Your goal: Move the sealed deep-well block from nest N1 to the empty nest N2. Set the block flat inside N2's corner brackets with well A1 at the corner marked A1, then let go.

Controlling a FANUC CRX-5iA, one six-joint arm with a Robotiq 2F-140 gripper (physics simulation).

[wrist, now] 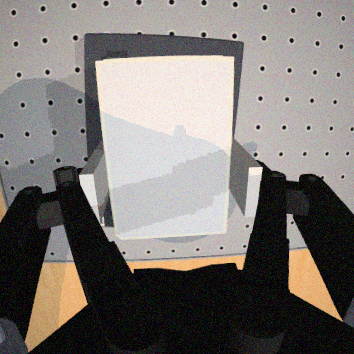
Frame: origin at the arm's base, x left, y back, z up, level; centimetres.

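Seen in the pictures: gripper, fingertip midpoint: (166, 155).
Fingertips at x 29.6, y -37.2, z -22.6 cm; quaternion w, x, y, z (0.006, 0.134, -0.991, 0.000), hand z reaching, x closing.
Pixels of each thing's top centre, then the offset from my fingertips to it. Level surfaces: height alone.
- sealed deep-well block, middle of its top: (168, 157) dx +0.3, dy -0.9, dz +3.1 cm
- dark grey nest plate, middle of its top: (160, 141) dx +0.6, dy -0.7, dz -1.2 cm
- light grey perforated board, its level: dz -2.7 cm
- orange-brown wooden surface, its level: dz -4.0 cm
The sealed deep-well block (167, 145) fills the middle of the wrist view, its pale sealed top facing the camera. Its long sides run away from the gripper. My gripper (166, 155) is shut on the block, with one light-faced finger pad against each long side. A dark grey nest plate (165, 45) shows behind and below the block, past its far edge and along its sides; the block hides most of it. Whether this is N1 or N2 I cannot tell. No corner mark is readable, and well A1 and the block's underside are hidden.
A light grey perforated board (300, 115) lies around the nest plate. Its near edge meets an orange-brown wooden surface (305, 270) at the bottom. Shadows of the arm fall on the board at the left and across the block's top.
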